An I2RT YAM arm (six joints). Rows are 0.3 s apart.
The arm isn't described. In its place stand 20 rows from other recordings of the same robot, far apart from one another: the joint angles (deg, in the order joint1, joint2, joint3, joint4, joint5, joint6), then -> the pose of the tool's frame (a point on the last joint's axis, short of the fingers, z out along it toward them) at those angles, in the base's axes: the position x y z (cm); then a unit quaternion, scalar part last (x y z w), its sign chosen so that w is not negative.
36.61, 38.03, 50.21, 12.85, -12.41, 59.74 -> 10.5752 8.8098 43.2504 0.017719 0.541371 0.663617 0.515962
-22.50, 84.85, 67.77, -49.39, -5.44, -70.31 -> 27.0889 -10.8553 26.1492 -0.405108 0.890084 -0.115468 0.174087
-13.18, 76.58, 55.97, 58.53, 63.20, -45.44 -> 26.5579 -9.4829 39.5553 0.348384 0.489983 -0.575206 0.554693
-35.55, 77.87, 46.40, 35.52, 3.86, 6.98 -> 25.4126 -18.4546 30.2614 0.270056 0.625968 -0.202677 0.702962
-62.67, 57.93, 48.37, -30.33, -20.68, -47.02 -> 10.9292 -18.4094 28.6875 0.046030 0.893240 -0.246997 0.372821
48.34, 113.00, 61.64, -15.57, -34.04, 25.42 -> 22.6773 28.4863 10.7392 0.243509 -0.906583 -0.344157 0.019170
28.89, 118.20, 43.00, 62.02, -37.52, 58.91 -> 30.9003 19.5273 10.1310 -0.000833 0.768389 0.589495 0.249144
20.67, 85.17, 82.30, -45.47, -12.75, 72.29 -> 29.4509 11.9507 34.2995 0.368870 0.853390 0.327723 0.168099
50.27, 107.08, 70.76, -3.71, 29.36, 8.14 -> 27.6057 30.4851 20.1537 -0.215269 0.856707 -0.001138 0.468734
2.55, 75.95, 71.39, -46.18, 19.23, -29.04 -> 27.3256 0.0433 32.6613 -0.198782 0.908860 -0.229024 0.286370
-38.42, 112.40, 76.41, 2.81, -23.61, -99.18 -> 35.6200 -26.4324 20.3806 -0.519387 0.693518 -0.369125 0.336179
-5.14, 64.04, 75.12, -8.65, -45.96, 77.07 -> 23.3355 0.4704 46.1016 0.206439 0.665316 0.608992 0.379297
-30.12, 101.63, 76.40, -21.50, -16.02, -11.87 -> 34.6249 -18.9516 24.3130 0.095253 0.916981 -0.009879 0.387266
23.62, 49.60, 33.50, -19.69, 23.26, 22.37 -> 17.7407 6.2238 24.1849 0.082333 0.872848 0.009144 0.480910
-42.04, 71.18, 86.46, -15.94, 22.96, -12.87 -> 18.5380 -18.5850 48.4602 0.310911 0.639247 -0.443245 0.546105
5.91, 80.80, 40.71, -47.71, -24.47, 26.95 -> 20.5325 3.6080 15.5906 -0.174399 -0.961425 -0.208537 0.041934
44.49, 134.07, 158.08, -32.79, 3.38, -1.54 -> 36.6191 35.6787 44.0960 -0.279012 0.705932 0.217356 0.613652
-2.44, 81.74, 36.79, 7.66, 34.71, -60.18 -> 27.8892 -3.2174 18.1574 -0.296980 0.812909 -0.448556 0.223114
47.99, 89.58, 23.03, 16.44, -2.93, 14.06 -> 15.9849 18.0188 9.2549 -0.282538 0.896275 0.196354 0.279836
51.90, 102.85, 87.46, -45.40, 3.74, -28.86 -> 23.8954 30.0987 26.8122 -0.620318 0.742088 0.019390 0.253249
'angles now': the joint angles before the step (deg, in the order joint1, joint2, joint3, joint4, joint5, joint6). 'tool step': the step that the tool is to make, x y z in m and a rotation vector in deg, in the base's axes. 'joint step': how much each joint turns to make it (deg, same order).
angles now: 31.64 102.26 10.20 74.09 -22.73 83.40
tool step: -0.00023 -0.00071 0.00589 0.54 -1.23 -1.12
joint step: 0.05 -2.01 -0.27 -0.34 1.17 0.18
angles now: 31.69 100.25 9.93 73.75 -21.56 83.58
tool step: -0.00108 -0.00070 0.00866 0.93 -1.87 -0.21
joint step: 0.03 -2.97 -0.35 -0.58 0.29 -0.13
